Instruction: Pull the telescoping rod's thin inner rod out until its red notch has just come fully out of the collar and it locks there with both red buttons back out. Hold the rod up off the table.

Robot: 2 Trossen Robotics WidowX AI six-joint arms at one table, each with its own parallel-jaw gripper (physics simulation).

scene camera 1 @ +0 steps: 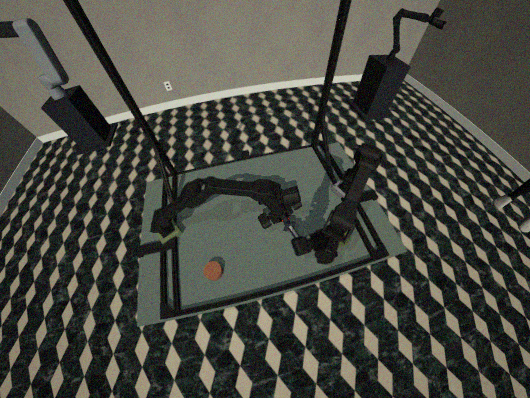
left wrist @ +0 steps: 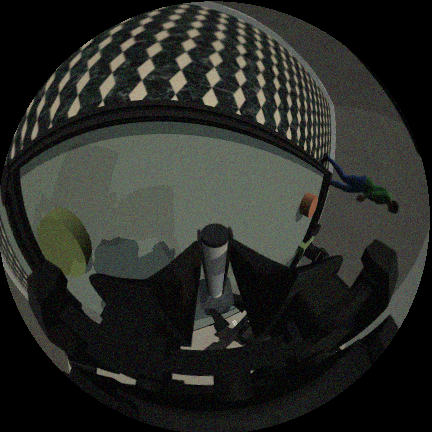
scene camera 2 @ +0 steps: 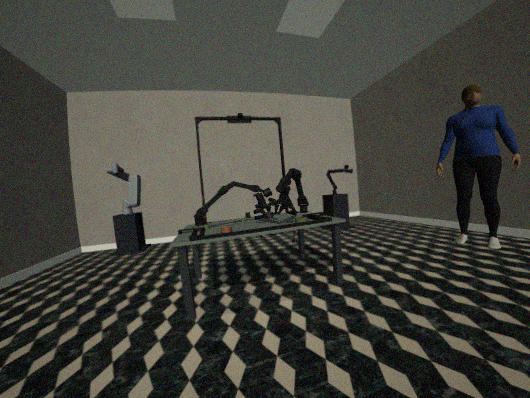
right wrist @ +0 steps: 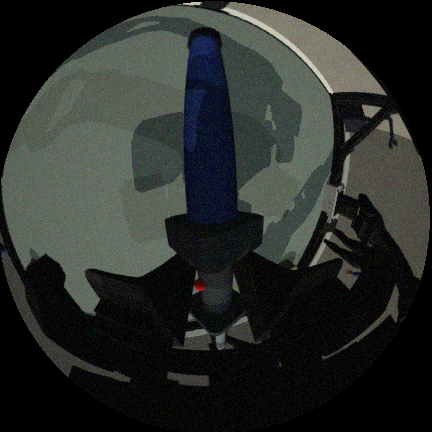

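The telescoping rod is held up off the table between both grippers. Its blue handle [right wrist: 210, 150] points away from my right gripper, with a dark block [right wrist: 215, 240] at the handle's end. My right gripper [right wrist: 212, 246] [scene camera 1: 285, 220] is shut on the grey sleeve between that block and the dark collar [right wrist: 217, 315]. One red button [right wrist: 200, 285] stands out on the sleeve's left side; the other side is hidden. The thin pale inner rod [scene camera 1: 292, 230] [left wrist: 215, 270] [right wrist: 220, 341] comes out of the collar. My left gripper [left wrist: 213, 244] is shut on its black-capped end. No red notch shows.
An orange disc [scene camera 1: 213, 270] [scene camera 2: 226, 229] [left wrist: 309, 205] lies on the table [scene camera 1: 250, 280] near the front left in scene camera 1. A yellow-green disc [left wrist: 62, 242] stands near the left arm's side. Black frame posts [scene camera 1: 112, 75] [scene camera 1: 332, 65] rise at the table's back corners.
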